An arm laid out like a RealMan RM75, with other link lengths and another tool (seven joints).
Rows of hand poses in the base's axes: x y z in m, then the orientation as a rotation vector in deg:
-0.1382, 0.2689, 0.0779, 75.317, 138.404, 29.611
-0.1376, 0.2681, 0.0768, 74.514, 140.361, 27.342
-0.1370, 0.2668, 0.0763, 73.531, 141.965, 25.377
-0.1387, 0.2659, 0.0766, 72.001, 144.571, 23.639
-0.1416, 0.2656, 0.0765, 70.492, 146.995, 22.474
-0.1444, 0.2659, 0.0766, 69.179, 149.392, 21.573
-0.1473, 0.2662, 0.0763, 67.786, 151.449, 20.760
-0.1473, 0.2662, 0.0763, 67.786, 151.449, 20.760
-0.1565, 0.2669, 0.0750, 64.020, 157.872, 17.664
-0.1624, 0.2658, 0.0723, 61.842, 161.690, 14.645
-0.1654, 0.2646, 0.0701, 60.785, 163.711, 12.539
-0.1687, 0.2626, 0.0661, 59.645, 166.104, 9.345
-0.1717, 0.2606, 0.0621, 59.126, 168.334, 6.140
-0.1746, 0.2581, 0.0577, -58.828, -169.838, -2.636
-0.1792, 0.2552, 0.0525, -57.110, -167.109, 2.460
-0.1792, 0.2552, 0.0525, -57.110, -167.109, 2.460
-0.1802, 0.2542, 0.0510, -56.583, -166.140, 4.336
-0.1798, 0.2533, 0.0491, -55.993, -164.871, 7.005
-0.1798, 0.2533, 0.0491, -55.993, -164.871, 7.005
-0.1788, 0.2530, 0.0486, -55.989, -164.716, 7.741
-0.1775, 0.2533, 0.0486, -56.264, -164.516, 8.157
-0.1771, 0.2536, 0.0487, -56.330, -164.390, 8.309
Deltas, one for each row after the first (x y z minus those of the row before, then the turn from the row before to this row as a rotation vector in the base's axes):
0.0006, -0.0008, -0.0011, -1.319, 1.568, 0.992
0.0006, -0.0013, -0.0005, -1.221, 1.180, 0.972
-0.0017, -0.0009, 0.0003, -0.947, 1.716, 1.731
-0.0029, -0.0003, -0.0001, -0.566, 1.510, 1.699
-0.0028, 0.0003, 0.0001, -0.316, 1.556, 1.593
-0.0029, 0.0003, -0.0003, -0.339, 1.252, 1.500
0.0000, 0.0000, 0.0000, 0.000, 0.000, 0.000
-0.0092, 0.0007, -0.0013, -1.148, 4.397, 4.225
-0.0059, -0.0011, -0.0027, -1.322, 2.938, 2.346
-0.0030, -0.0012, -0.0022, -0.966, 1.715, 1.147
-0.0033, -0.0020, -0.0040, -1.518, 2.236, 1.255
-0.0030, -0.0020, -0.0040, -1.426, 2.365, 0.830
-0.0029, -0.0025, -0.0044, -1.575, 2.359, 0.527
-0.0046, -0.0029, -0.0052, -2.068, 4.034, 0.527
0.0000, 0.0000, 0.0000, 0.000, 0.000, 0.000
-0.0010, -0.0010, -0.0015, -0.823, 1.394, 0.143
0.0004, -0.0009, -0.0019, -1.254, 1.809, 0.134
0.0000, 0.0000, 0.0000, 0.000, 0.000, 0.000
0.0010, -0.0003, -0.0005, -0.425, 0.267, -0.011
0.0013, 0.0003, 0.0000, -0.248, 0.161, -0.203
0.0004, 0.0003, 0.0001, -0.072, 0.117, -0.067

